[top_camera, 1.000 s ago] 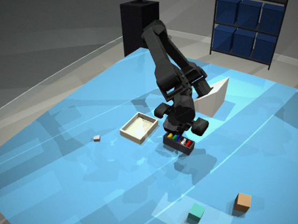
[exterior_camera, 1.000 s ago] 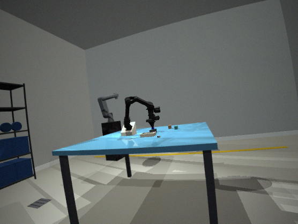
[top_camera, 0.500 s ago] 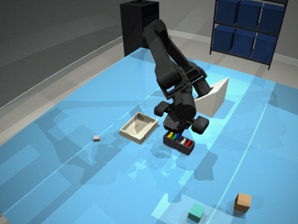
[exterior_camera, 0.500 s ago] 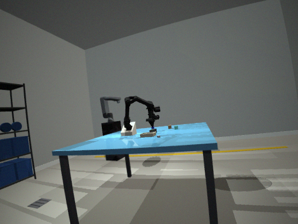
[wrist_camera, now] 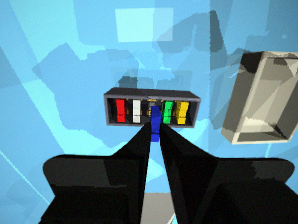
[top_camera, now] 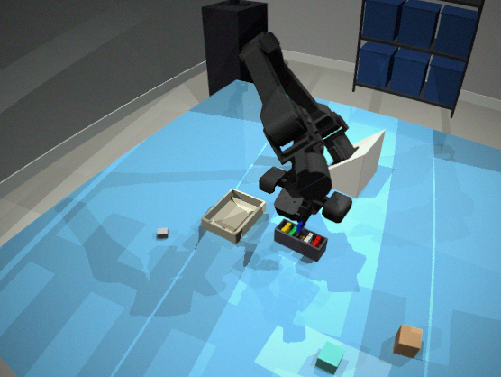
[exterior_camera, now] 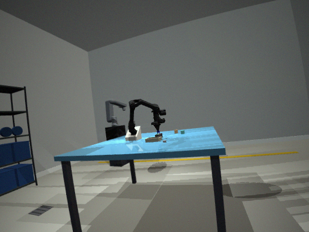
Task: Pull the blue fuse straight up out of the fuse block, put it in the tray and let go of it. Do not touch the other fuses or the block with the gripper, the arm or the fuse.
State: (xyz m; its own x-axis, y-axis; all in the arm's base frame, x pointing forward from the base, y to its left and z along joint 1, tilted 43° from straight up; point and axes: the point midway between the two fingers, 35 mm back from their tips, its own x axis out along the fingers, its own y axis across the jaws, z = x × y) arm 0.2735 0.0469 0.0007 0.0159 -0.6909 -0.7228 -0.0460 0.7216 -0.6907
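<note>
The green fuse lies 2 cm to the right of my gripper tip and 5 cm below it. Also, from my gripper tip: white fuse: 2 cm to the left, 5 cm below; blue fuse: 1 cm below; yellow fuse: 4 cm to the right, 5 cm below.
</note>
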